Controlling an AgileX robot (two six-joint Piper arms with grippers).
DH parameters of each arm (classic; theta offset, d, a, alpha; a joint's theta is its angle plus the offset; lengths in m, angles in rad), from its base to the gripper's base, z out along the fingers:
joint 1: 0 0.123 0 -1.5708
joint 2: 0.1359 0 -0.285 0
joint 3: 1.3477 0 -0.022 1.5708
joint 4: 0 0.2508 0 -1.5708
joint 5: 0 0 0.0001 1.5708
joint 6: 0 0.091 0 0
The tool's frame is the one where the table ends.
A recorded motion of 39 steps. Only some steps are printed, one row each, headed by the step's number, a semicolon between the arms.
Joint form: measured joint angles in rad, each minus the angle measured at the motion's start. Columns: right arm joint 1, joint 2, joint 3, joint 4, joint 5, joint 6; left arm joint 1, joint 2, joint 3, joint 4, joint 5, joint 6.
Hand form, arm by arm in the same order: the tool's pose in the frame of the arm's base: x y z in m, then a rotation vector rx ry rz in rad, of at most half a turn. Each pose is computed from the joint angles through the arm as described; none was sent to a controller.
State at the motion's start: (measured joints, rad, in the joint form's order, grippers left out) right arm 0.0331 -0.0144 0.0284 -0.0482 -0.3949 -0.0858; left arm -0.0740 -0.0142 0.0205 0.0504 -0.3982 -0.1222
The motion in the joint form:
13: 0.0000 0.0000 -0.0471 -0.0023 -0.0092 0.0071; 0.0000 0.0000 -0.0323 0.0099 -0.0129 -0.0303
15: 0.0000 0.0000 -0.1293 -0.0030 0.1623 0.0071; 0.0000 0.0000 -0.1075 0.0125 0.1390 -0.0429
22: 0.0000 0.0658 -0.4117 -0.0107 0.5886 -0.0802; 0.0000 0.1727 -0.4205 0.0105 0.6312 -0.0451
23: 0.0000 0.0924 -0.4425 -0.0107 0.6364 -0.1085; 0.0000 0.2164 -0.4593 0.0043 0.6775 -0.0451
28: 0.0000 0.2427 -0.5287 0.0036 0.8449 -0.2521; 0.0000 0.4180 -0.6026 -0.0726 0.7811 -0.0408
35: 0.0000 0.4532 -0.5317 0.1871 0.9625 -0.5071; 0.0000 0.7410 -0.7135 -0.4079 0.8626 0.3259
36: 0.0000 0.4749 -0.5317 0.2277 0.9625 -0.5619; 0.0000 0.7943 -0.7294 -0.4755 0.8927 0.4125
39: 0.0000 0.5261 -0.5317 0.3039 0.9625 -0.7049; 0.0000 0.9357 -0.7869 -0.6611 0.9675 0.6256
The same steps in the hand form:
13: 0.0422 0.0032 0.2549 -0.1007 1.0424 -0.0731; 0.0424 -0.0053 0.2532 0.0097 1.0487 -0.1679
15: 0.0409 0.0024 0.2678 -0.1022 1.1318 -0.0782; 0.0412 -0.0045 0.2654 -0.0026 1.1253 -0.1682
22: 0.0289 -0.0001 0.3185 -0.1630 1.3371 -0.1686; 0.0481 -0.0023 0.3161 -0.0365 1.4757 -0.1374
23: 0.0307 -0.0003 0.3230 -0.1857 1.3788 -0.1918; 0.0528 -0.0025 0.3222 -0.0431 1.5269 -0.1391
28: 0.0514 -0.0001 0.3250 -0.3261 1.6364 -0.2775; 0.0818 -0.0068 0.3457 -0.0864 1.6899 -0.2002
35: 0.0882 0.0097 0.3012 -0.5468 1.9106 -0.2132; 0.1457 -0.0251 0.3410 0.0603 1.9607 -0.2806
36: 0.0920 0.0118 0.2995 -0.5834 1.9178 -0.2009; 0.1558 -0.0294 0.3369 0.1110 2.0121 -0.3018
39: 0.1007 0.0157 0.2954 -0.6921 1.9251 -0.1989; 0.1828 -0.0418 0.3308 0.2339 2.1035 -0.3945

